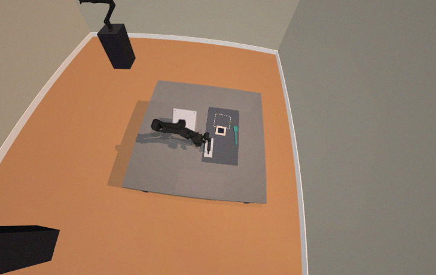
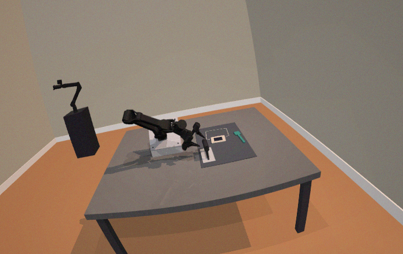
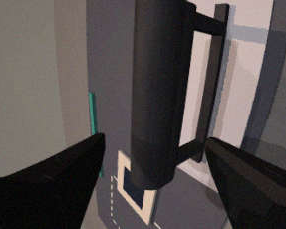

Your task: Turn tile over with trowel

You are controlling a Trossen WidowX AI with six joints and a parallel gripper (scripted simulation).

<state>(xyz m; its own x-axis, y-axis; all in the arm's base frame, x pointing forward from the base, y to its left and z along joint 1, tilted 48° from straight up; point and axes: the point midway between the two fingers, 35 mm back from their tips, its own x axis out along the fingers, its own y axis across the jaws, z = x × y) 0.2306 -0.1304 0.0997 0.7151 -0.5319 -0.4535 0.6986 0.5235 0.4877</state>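
My gripper tip is 20 mm short of the trowel and 50 mm above it. Also, from my gripper tip: dark mat: 140 mm ahead, 140 mm to the left, 110 mm below; tile: 130 mm ahead, 180 mm to the left, 80 mm below.
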